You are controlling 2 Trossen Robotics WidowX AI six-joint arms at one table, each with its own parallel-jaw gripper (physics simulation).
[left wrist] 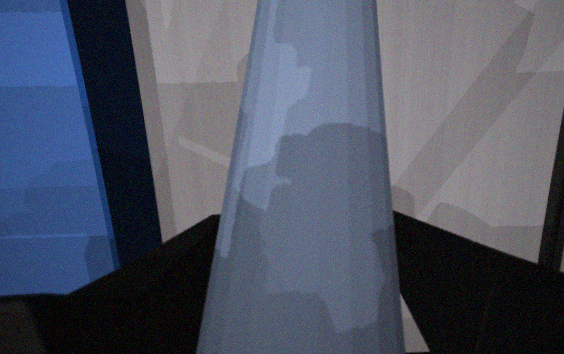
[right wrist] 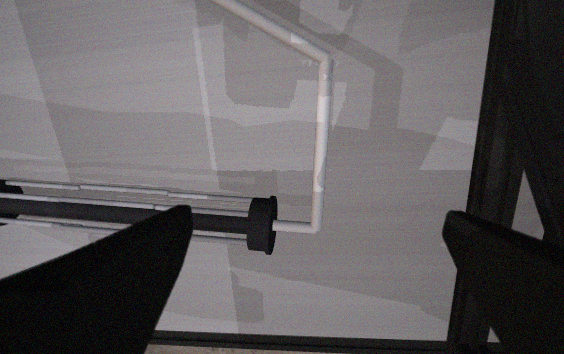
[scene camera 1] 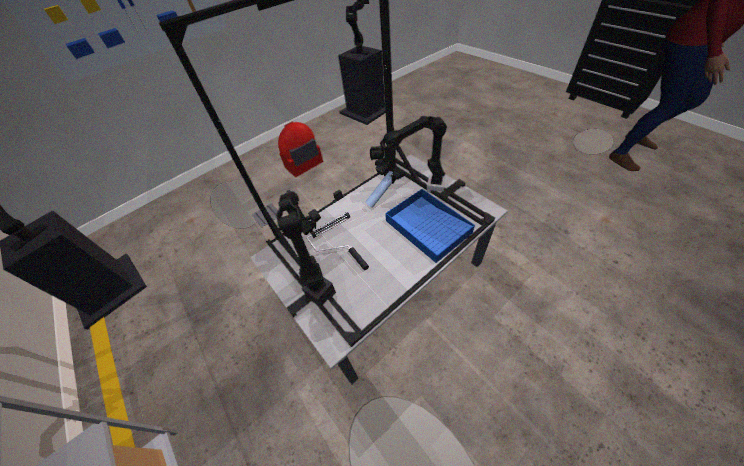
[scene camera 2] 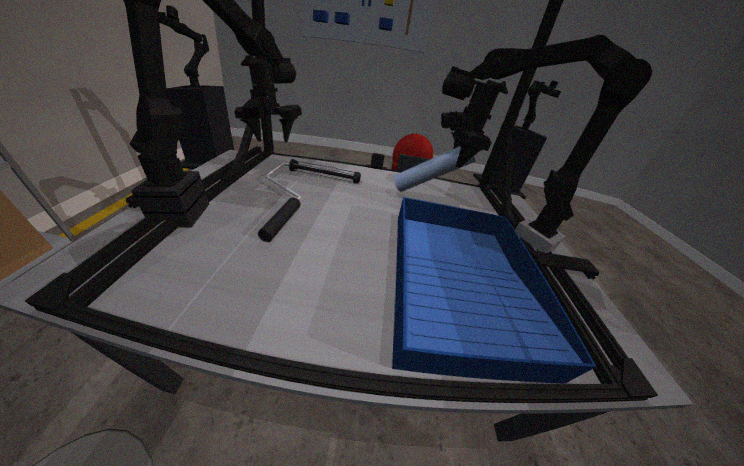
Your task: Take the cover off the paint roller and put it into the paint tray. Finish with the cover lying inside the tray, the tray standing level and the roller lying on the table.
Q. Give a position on a blue paint tray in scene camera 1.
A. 434, 228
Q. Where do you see a blue paint tray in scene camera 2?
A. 470, 301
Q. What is my left gripper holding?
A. A roller cover.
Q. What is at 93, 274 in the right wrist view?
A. My right gripper.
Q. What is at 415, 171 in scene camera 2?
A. A roller cover.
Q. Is my right gripper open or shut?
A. Open.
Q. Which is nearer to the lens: the blue paint tray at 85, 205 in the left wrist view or the roller cover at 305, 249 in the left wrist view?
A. The roller cover.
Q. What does my right gripper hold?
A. Nothing.
